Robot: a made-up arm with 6 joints.
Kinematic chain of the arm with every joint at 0, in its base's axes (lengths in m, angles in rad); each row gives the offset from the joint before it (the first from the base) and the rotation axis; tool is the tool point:
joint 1: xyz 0 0 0.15 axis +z
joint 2: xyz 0 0 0 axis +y
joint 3: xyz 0 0 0.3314 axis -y
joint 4: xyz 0 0 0 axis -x
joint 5: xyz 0.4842 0 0 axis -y
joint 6: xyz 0 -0.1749 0 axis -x
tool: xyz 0 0 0
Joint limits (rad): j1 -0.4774..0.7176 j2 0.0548..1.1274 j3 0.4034..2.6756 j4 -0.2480..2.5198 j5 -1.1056..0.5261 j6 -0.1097..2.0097
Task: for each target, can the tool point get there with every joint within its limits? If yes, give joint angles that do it. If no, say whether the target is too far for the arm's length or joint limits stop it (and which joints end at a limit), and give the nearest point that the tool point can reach.
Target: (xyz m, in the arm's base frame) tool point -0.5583 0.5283 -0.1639
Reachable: no: joint limits stop it (at a limit: joint 1, joint 2, joint 3) | nearest point -0.4145 0.2581 0.5739 | short by 0.799 m
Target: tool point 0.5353 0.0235 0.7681
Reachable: yes | joints 0.1437 0.3940 0.7180 1.2607 -0.5058 1.7239
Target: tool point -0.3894 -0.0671 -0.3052
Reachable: no: joint limits stop it (at a limit: joint 2, joint 3) | nearest point -0.4818 -0.0830 0.5701 | short by 0.880 m
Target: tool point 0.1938 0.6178 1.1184
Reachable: no: too far | nearest point 0.2149 0.3762 0.8677 | short by 0.349 m
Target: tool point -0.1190 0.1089 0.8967
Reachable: yes | joints -0.1143 0.3766 2.1748 2.1422 -0.3500 0.3812
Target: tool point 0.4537 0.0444 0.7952
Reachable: yes | joints 0.4636 0.1683 0.7495 0.3682 0.0715 1.7270
